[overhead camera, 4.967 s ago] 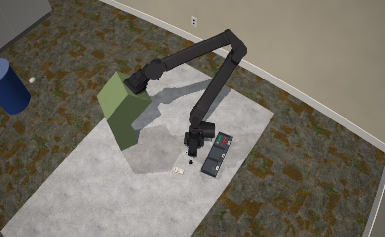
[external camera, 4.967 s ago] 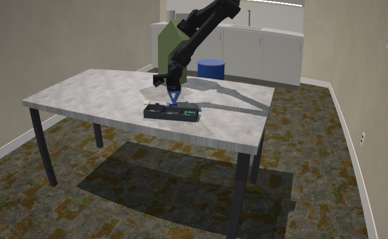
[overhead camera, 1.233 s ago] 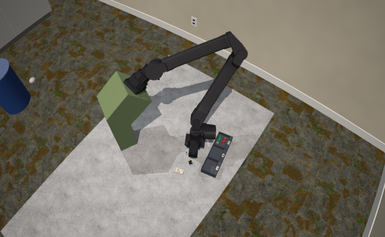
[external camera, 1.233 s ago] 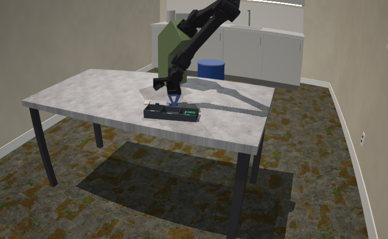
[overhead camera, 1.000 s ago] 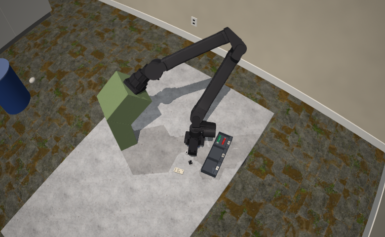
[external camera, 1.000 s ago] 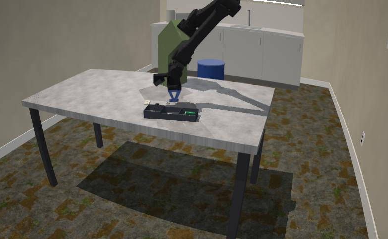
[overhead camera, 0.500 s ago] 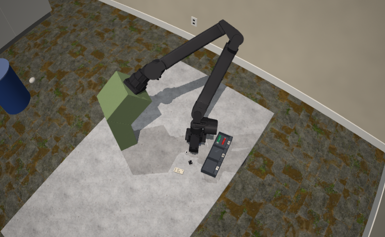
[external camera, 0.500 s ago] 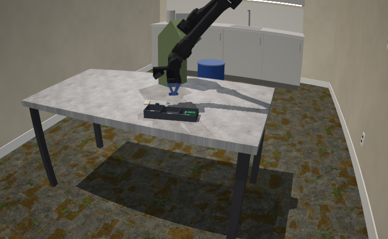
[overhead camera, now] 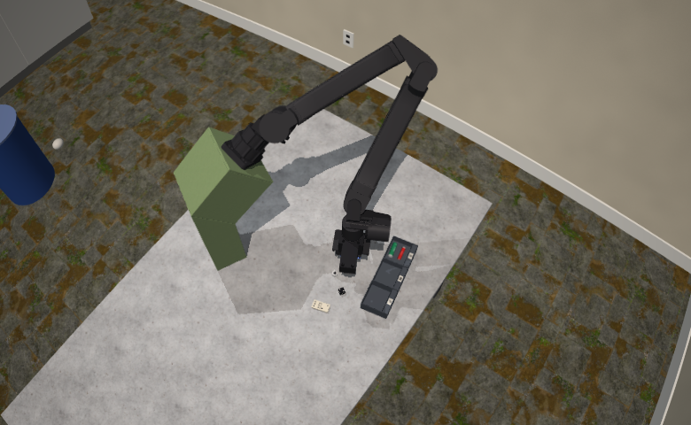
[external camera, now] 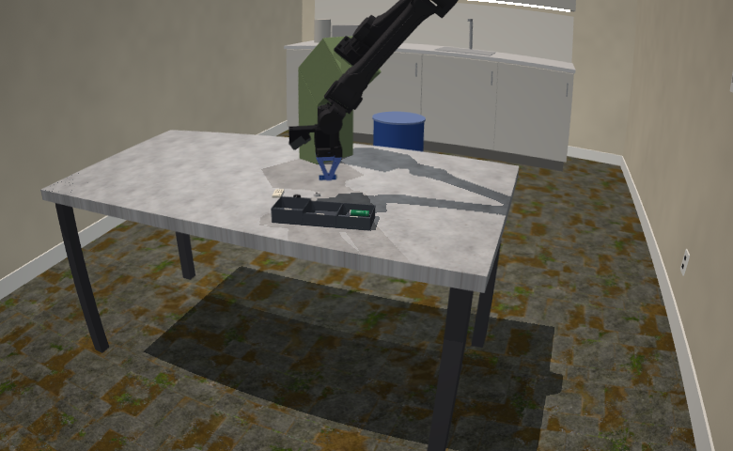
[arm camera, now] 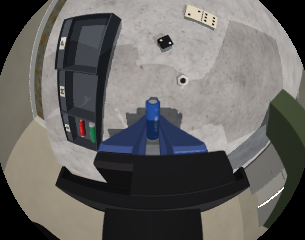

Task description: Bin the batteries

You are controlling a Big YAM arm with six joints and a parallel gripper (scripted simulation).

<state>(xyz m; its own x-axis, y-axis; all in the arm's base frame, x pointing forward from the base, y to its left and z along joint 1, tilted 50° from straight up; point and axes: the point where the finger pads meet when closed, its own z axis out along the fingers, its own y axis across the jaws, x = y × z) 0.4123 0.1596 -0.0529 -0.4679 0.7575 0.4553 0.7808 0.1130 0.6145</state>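
My hand is right at the blue battery. The rest, counted from my hand: white ring-shaped piece 7 cm below, 5 cm to the right, 2 cm behind; then black die 8 cm to the right, 6 cm below, 3 cm ahead; then dark three-compartment bin 12 cm ahead, 5 cm below, 4 cm to the left.
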